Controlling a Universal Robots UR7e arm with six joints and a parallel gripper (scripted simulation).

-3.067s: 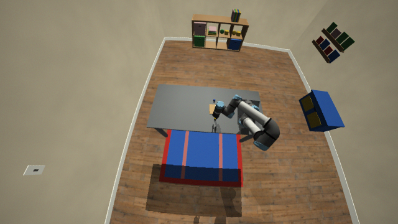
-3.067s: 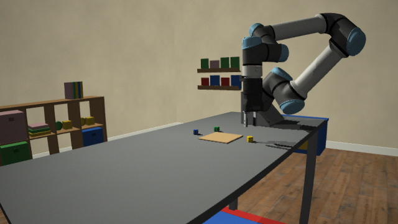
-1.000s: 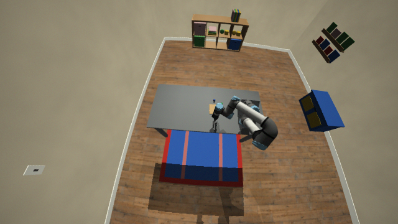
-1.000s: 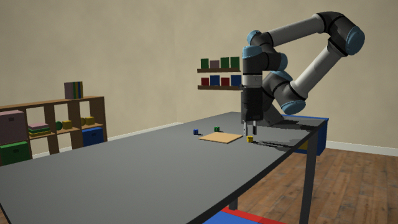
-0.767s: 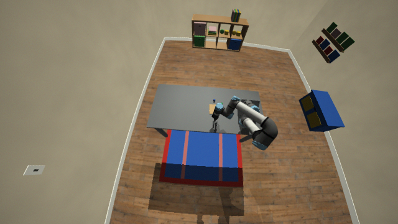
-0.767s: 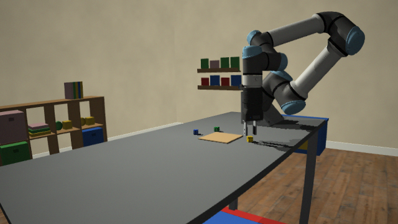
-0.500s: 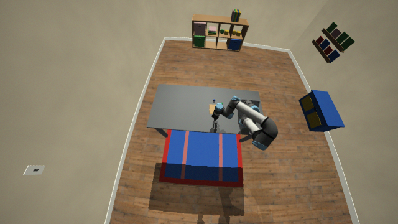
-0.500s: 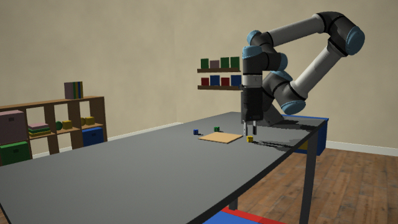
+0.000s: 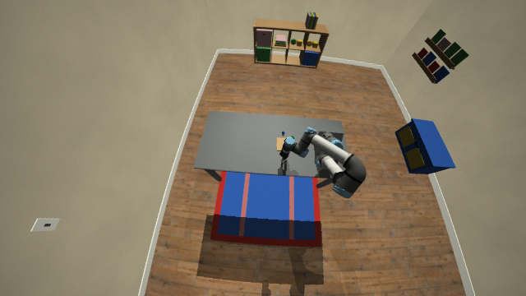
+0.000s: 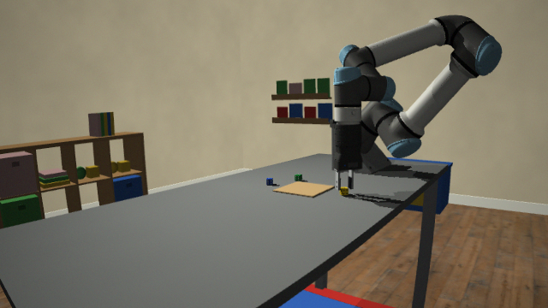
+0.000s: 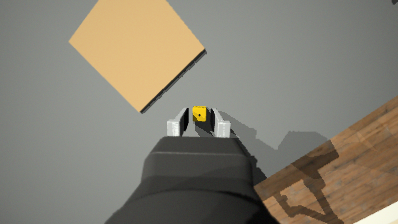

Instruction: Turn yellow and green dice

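Now: hand 20 mm above the yellow die. From my hand the other things lie so: tan mat (140 mm to the right, 30 mm below); then blue die (10 mm behind, 270 mm to the right, 20 mm below); then green die (110 mm behind, 220 mm to the right, 20 mm below).
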